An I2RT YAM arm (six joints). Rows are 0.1 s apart.
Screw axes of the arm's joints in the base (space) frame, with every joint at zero. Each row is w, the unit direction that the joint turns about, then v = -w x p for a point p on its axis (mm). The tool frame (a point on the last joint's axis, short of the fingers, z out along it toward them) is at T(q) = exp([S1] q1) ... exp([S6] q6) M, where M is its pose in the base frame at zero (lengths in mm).
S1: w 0 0 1 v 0 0 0
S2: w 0 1 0 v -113.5 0 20
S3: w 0 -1 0 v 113.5 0 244
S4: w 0 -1 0 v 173.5 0 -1
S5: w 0 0 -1 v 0 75 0
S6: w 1 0 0 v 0 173.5 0
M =
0 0 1 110.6
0 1 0 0
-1 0 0 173.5
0 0 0 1
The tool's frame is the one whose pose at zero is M.
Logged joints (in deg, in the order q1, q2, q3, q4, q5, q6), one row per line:
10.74, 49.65, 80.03, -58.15, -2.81, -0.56
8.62, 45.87, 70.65, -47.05, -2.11, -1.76
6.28, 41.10, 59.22, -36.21, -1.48, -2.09
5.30, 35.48, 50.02, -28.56, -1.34, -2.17
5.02, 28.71, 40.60, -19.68, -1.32, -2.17
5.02, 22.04, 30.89, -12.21, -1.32, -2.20
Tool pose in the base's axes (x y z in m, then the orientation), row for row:
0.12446, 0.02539, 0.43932, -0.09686, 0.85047, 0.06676, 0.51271
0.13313, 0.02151, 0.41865, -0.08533, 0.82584, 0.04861, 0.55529
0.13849, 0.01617, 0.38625, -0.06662, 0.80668, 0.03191, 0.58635
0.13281, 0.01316, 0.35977, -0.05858, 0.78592, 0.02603, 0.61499
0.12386, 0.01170, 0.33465, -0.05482, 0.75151, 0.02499, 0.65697
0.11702, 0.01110, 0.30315, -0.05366, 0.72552, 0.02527, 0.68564
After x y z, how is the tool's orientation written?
As a quaternion, x y z w.
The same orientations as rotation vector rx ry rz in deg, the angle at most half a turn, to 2 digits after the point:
-13.35, 117.20, 9.20
-11.55, 111.75, 6.58
-8.90, 107.75, 4.26
-7.73, 103.75, 3.44
-7.12, 97.55, 3.24
-6.89, 93.12, 3.24

